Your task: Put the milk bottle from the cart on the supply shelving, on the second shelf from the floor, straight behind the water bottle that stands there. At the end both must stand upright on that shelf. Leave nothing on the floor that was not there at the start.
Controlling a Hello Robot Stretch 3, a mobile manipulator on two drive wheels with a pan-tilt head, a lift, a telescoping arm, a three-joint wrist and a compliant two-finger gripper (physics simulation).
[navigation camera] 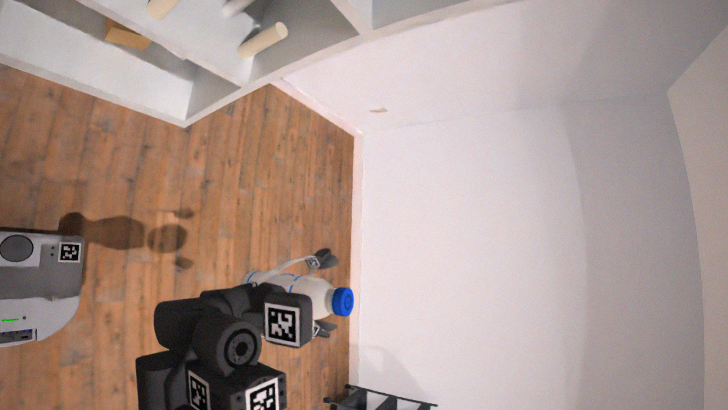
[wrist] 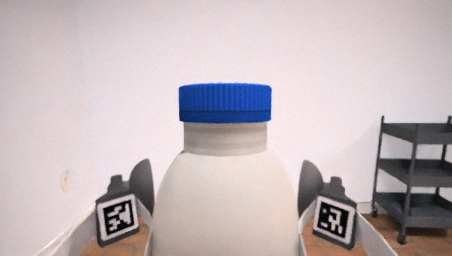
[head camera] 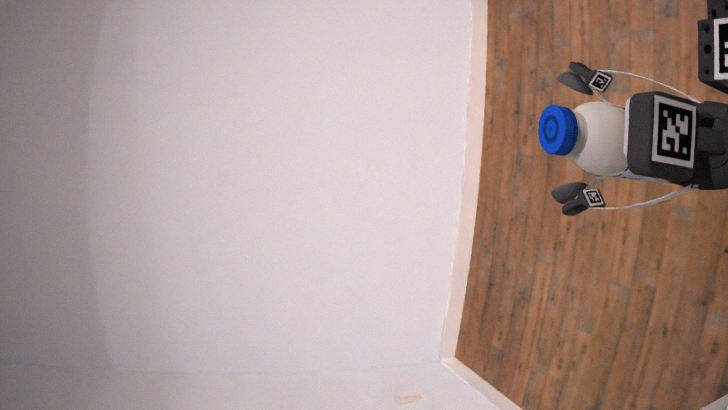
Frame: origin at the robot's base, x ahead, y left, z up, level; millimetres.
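Where they show: robot's base, origin of the base link: (navigation camera: 18, 247).
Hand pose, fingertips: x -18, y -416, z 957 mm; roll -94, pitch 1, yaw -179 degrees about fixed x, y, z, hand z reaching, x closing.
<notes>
Each offset is from my fingertips to the top centre of the thing.
The milk bottle @[dx -1, dy +68, dz +73 mm] (head camera: 601, 137) (navigation camera: 313, 297) (wrist: 225, 215), off-white with a blue cap, is upright between the two fingers of my gripper (head camera: 572, 137) (navigation camera: 326, 293) (wrist: 226, 179). The gripper is shut on it and holds it above the floor, near a wall. The fingertips are beside the bottle's shoulder; its lower part is hidden in the wrist view. The supply shelving (navigation camera: 220, 103) shows in part at the top left of the navigation view. A cream cylinder @[dx +697, dy -31, dz -245 mm] (navigation camera: 263, 39) stands on its second shelf. The water bottle does not show in any view.
The dark three-tier cart (navigation camera: 358, 398) (wrist: 412, 165) stands by the wall, at the right in the wrist view. A pale wall (head camera: 280, 178) fills much of the head view and meets another wall in a corner. My base (navigation camera: 45, 280) shows at the left of the navigation view.
</notes>
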